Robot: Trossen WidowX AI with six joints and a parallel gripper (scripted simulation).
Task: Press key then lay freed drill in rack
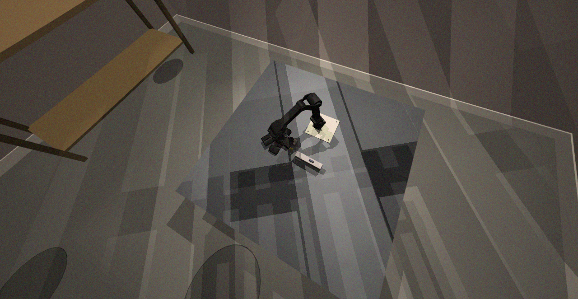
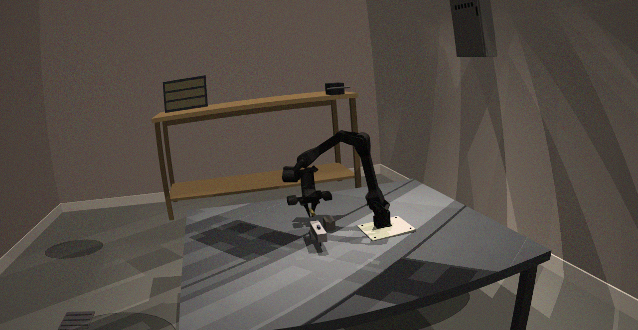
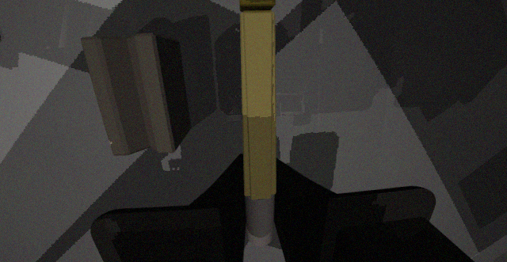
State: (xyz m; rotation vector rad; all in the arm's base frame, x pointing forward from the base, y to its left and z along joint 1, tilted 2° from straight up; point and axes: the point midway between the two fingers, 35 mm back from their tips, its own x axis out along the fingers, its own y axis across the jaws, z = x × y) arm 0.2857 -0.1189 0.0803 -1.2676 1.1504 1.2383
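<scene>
The drill is 40 mm to the left of my gripper tip and 40 mm above it. The rest, counted from my gripper tip: rack (70 mm behind, 30 mm to the left, 30 mm below); then dark key (10 mm behind, 230 mm to the left, 10 mm above).
</scene>
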